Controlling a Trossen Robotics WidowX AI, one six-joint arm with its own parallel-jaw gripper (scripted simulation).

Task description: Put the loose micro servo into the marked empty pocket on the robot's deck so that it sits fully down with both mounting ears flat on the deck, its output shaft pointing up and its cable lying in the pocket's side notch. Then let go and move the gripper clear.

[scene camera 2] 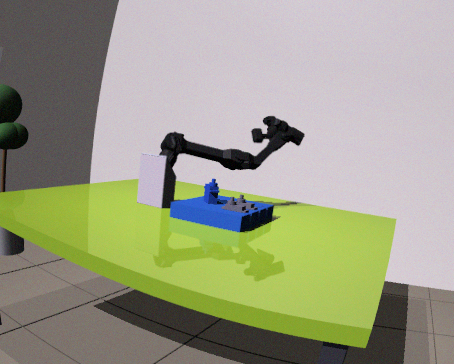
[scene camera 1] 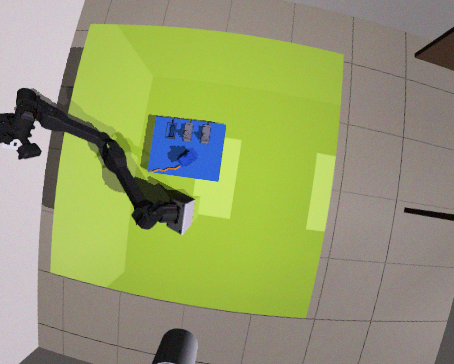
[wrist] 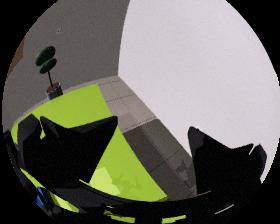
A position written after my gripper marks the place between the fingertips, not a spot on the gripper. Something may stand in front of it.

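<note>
A blue deck is visible (the deck (scene camera 1: 164, 153) (scene camera 2: 196, 210)). My gripper (wrist: 154, 125) is open and holds nothing.
</note>
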